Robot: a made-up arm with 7 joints.
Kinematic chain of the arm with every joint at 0, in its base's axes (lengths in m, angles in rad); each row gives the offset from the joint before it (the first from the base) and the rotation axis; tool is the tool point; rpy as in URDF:
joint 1: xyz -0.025 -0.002 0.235 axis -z
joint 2: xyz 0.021 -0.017 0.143 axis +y
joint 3: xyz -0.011 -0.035 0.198 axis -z
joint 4: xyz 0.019 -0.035 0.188 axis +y
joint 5: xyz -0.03 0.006 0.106 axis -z
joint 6: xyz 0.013 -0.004 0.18 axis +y
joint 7: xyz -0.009 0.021 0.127 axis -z
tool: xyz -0.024 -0.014 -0.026 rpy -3.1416 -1.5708 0
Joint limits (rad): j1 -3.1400..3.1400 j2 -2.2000..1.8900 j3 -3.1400..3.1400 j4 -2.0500..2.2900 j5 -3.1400..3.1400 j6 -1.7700..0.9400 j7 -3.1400..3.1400
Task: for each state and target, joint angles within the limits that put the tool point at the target. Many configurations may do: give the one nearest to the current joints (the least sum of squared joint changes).
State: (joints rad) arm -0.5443 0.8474 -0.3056 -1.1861 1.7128 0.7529 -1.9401
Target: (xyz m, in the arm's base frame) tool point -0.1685 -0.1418 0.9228
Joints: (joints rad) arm -0.2353 0.3425 0.1640 -1.2727 1.7596 0.6034 -1.9023
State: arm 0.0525 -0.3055 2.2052 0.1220 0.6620 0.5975 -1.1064
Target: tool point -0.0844 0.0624 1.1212
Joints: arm 0.1258 -0.0850 2.2517 -0.2828 0.7248 0.5887 -1.1050
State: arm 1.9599 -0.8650 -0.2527 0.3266 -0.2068 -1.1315 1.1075
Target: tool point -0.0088 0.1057 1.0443
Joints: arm 1.9710 -0.3374 -0.2961 0.7552 -0.1229 -1.3839 1.0853
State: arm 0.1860 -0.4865 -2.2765 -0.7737 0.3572 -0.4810 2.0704
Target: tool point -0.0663 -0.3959 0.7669
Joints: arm -0.0966 -0.4945 -1.9609 -1.3805 0.2877 -0.5785 2.0386
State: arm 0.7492 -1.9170 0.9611 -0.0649 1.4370 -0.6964 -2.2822
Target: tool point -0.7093 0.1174 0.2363
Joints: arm 0.1697 -1.7688 0.9823 -0.0772 1.4658 -1.1003 -2.2479
